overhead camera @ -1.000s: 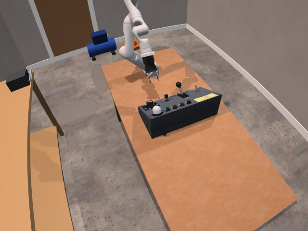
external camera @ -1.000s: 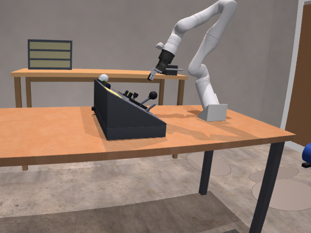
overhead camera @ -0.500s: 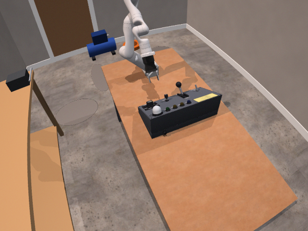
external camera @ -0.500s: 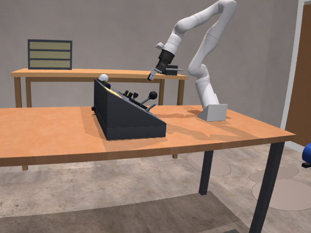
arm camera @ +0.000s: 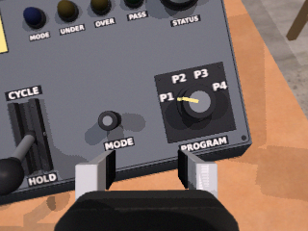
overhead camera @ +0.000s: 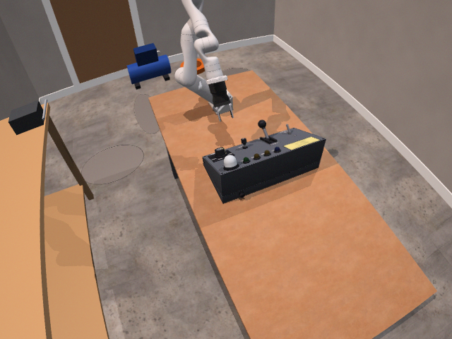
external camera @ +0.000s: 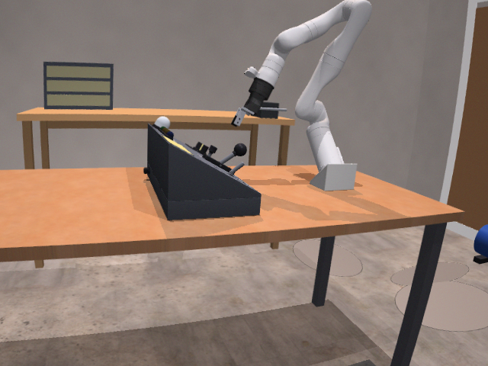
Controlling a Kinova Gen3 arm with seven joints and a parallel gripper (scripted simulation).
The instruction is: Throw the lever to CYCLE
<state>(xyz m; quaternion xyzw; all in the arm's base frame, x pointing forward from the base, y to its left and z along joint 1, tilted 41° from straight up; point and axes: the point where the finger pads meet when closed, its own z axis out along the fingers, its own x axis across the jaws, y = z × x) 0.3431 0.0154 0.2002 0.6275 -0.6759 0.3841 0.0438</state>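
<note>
The lever is 8 cm ahead of my hand, 16 cm to the left of it and 10 cm below it. The rest, counted from my hand: program knob 10 cm ahead, 7 cm to the right, 11 cm below; mode knob 10 cm ahead, 4 cm to the left, 10 cm below; dark console 14 cm ahead, 10 cm to the left, 13 cm below.
</note>
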